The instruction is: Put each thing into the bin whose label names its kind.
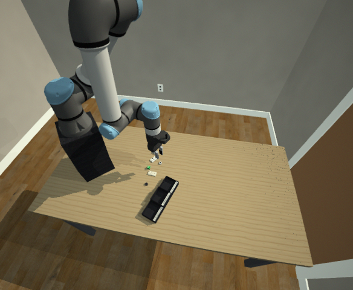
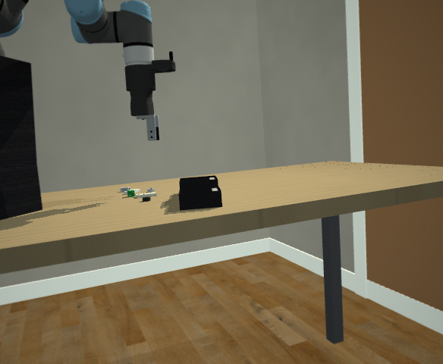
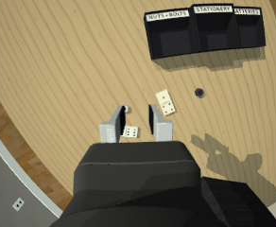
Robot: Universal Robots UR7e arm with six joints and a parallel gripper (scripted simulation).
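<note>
My hand is 15 cm above the white rectangular piece, 7 cm to the right of it and 5 cm past it. Also, from my hand: metal nut 15 cm below, 4 cm to the left, 1 cm behind; then cream plate 15 cm below, 5 cm behind, 4 cm to the right; then green die 15 cm below, 8 cm behind.
</note>
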